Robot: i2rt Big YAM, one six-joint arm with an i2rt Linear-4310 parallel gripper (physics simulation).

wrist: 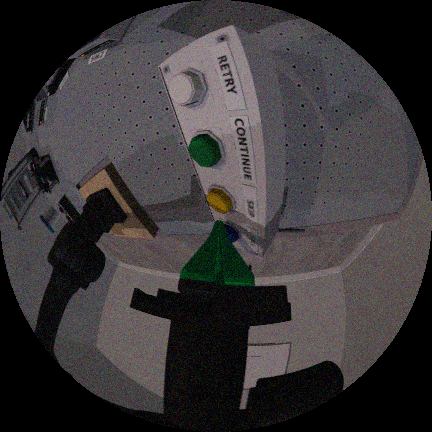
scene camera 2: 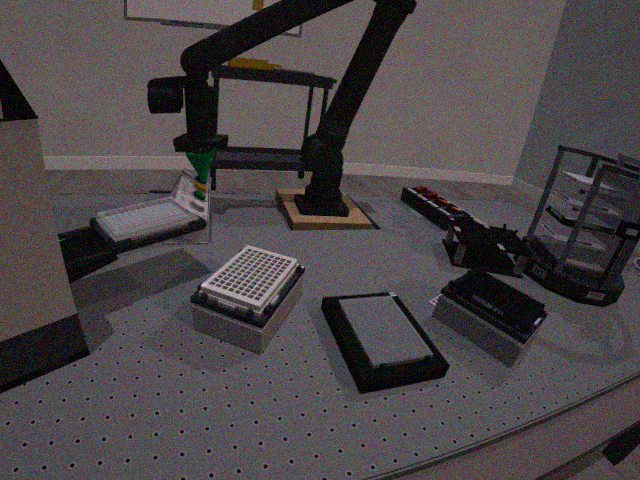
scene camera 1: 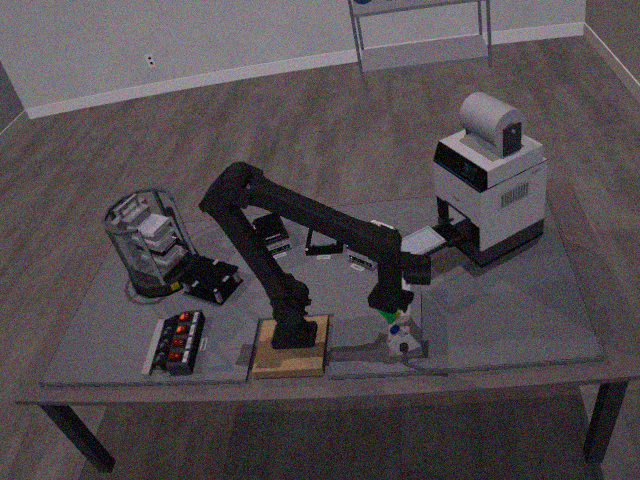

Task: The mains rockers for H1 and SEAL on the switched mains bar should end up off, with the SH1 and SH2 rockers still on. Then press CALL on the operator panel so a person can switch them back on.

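Pixels of known places: gripper, fingertip midpoint: (wrist: 217, 223) (scene camera 2: 204, 181) (scene camera 1: 391, 322); arm's base at its link origin: (wrist: 105, 205) (scene camera 2: 320, 208) (scene camera 1: 295, 336).
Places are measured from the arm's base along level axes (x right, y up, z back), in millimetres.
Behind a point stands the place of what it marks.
Note:
The switched mains bar (scene camera 1: 199, 335) @(x -296, y -2, z -16 mm) (scene camera 2: 426, 205) @(x -295, y 18, z -5 mm) has two brightly lit orange rockers (scene camera 1: 184, 316) @(x -343, y 37, z -58 mm) (scene camera 1: 181, 328) @(x -338, y 37, z -11 mm) at its far end and two darker red rockers (scene camera 1: 178, 342) @(x -331, y 36, z 42 mm) (scene camera 1: 174, 355) @(x -328, y 36, z 89 mm) at its near end; their names cannot be read. The sloped white operator panel (scene camera 1: 410, 345) @(x 321, y 28, z 67 mm) (wrist: 202, 57) carries white RETRY (wrist: 184, 88) @(x 284, y 58, z -117 mm), green CONTINUE (wrist: 205, 150) @(x 285, y 59, z -70 mm), yellow SKIP (wrist: 220, 201) @(x 285, y 59, z -23 mm) and blue CALL (scene camera 1: 394, 329) @(x 282, y 57, z 36 mm) (wrist: 232, 235) @(x 289, y 60, z 26 mm) buttons. My gripper (scene camera 1: 391, 320) @(x 275, y 55, z 11 mm) (scene camera 2: 205, 180) @(x 275, y 55, z 11 mm) (wrist: 217, 223) @(x 275, y 55, z 11 mm) is shut and empty, its green tips pointing down close by the blue button and partly covering it in the wrist view. Contact cannot be told.
A white instrument (scene camera 1: 509, 206) @(x 614, y 162, z -308 mm) with an extended plate tray stands right of the panel in scene camera 1. Module blocks (scene camera 1: 360, 258) @(x 165, y 16, z -293 mm) (scene camera 2: 385, 330) @(x 38, y 15, z -449 mm) (scene camera 2: 491, 315) @(x -115, y 42, z -474 mm) stand behind the arm. A round plate hotel (scene camera 1: 149, 248) (scene camera 2: 573, 258) and black stand (scene camera 1: 212, 279) @(x -289, y 46, z -203 mm) are at left. A cable (scene camera 1: 426, 367) @(x 359, y -14, z 107 mm) leaves the panel.

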